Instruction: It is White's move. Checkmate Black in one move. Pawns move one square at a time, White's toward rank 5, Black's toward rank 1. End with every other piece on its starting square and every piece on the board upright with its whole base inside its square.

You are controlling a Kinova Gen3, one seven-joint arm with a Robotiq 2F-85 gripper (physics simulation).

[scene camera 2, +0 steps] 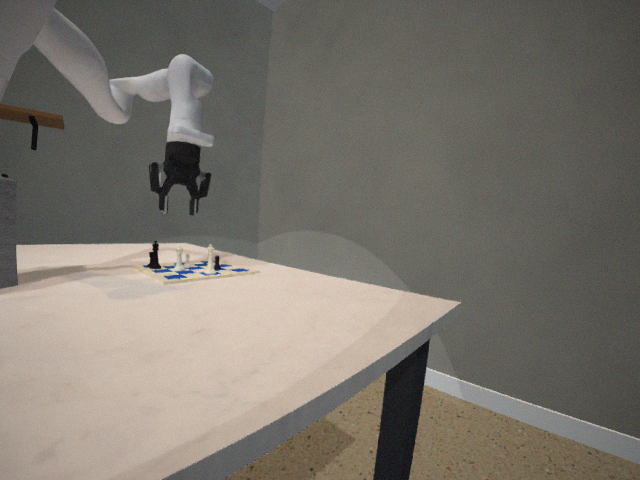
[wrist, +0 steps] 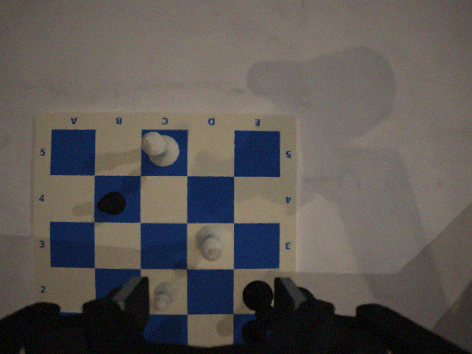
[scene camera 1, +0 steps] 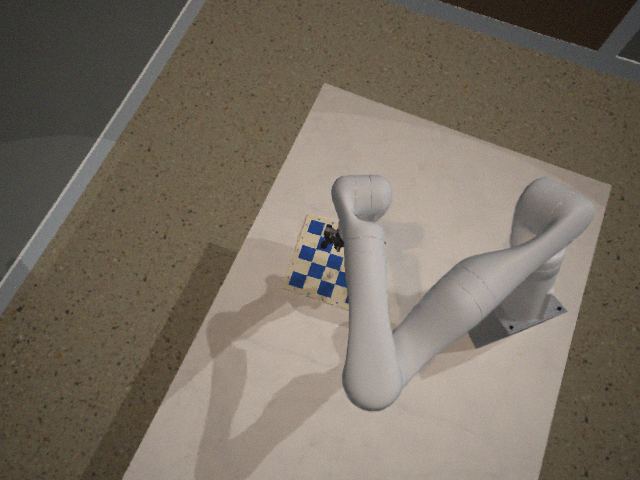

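Where they show: gripper, fingertip midpoint: (scene camera 2: 178, 214) (wrist: 211, 298); arm's base, link origin: (scene camera 1: 521, 303).
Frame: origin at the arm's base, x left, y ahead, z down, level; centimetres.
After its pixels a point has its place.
Note:
My gripper (scene camera 2: 178, 212) @[x -3.1, y 37.7, z 7.4 cm] (wrist: 211, 298) @[x -3.1, y 37.7, z 7.4 cm] is open and empty, high above the board (scene camera 1: 306, 253) @[x -3.6, y 49.3, z 19.8 cm] (scene camera 2: 168, 281) @[x -14.1, y 31.2, z 19.9 cm] (wrist: 41, 175) @[x -9.4, y 51.7, z 19.8 cm]. In the wrist view, a tall white piece (scene camera 2: 210, 259) @[x -11.6, y 41.2, z 16.8 cm] (wrist: 166, 150) @[x -11.0, y 40.9, z 17.5 cm] stands on C5. A black pawn (scene camera 2: 217, 262) @[x -7.4, y 45.4, z 18.3 cm] (wrist: 111, 203) @[x -7.2, y 45.0, z 17.1 cm] is on B4. A white piece (scene camera 2: 179, 259) @[x -4.3, y 37.5, z 17.4 cm] (wrist: 210, 242) @[x -4.5, y 37.7, z 15.0 cm] stands upright on D3, and a white pawn (scene camera 2: 187, 259) @[x 0.1, y 41.4, z 18.2 cm] (wrist: 164, 295) @[x -0.1, y 41.3, z 17.7 cm] is on C2. A dark piece (wrist: 257, 295) @[x 0.3, y 34.2, z 18.1 cm] is on E2, another (wrist: 254, 331) @[x 3.5, y 34.4, z 18.6 cm] around E1, partly hidden by the right finger. Row 1 is partly hidden.
The table (scene camera 1: 423, 155) @[x -41.4, y 26.1, z 20.4 cm] (scene camera 2: 258, 351) @[x -44.9, y 27.3, z 20.4 cm] (wrist: 165, 55) @[x -19.5, y 41.3, z 20.5 cm] carries the board near one long edge. The arm (scene camera 1: 367, 289) @[x 14.6, y 33.2, z -29.3 cm] (scene camera 2: 183, 98) @[x -5.7, y 35.8, z -17.9 cm] hides the right part of the board in scene camera 1. The robot's base (scene camera 1: 532, 304) @[x 2.1, y 0.4, z -7.6 cm] stands at the right there.

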